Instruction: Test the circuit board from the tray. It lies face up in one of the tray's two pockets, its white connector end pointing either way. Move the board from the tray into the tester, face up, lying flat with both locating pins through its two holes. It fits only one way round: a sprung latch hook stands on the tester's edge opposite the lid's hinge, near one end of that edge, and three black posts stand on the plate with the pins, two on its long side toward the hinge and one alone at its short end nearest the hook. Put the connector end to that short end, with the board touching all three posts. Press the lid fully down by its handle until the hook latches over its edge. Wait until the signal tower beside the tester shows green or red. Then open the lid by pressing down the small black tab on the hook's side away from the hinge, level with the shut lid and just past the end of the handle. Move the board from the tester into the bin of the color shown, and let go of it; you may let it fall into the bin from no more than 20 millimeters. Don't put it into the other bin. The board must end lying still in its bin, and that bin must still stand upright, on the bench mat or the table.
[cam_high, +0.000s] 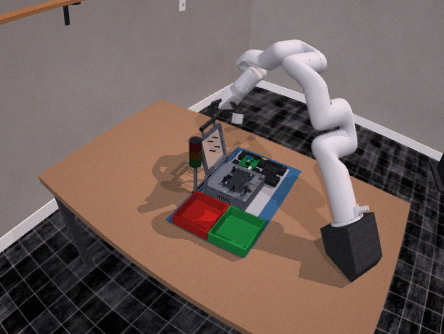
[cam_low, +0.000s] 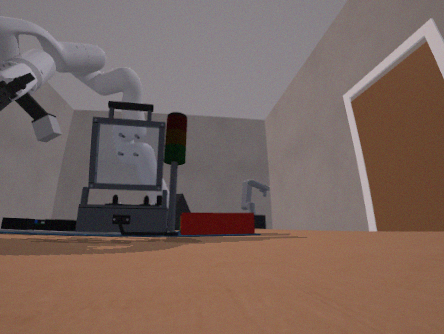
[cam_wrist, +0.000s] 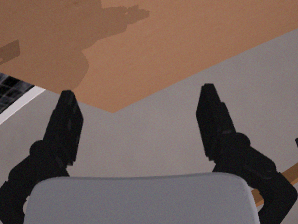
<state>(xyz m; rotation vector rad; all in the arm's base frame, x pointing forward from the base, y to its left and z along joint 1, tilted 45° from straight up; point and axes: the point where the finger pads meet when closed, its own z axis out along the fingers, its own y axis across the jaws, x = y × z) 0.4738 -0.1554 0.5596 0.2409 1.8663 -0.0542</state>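
My gripper is now 180 mm past the green circuit board, 100 mm to the right of it and 160 mm above it. From my hand the other things lie so: tester lid (70 mm behind, 240 mm to the left); then black latch block (230 mm behind, 340 mm to the left, 90 mm below); then tester plate (180 mm behind, 270 mm to the left, 110 mm below).
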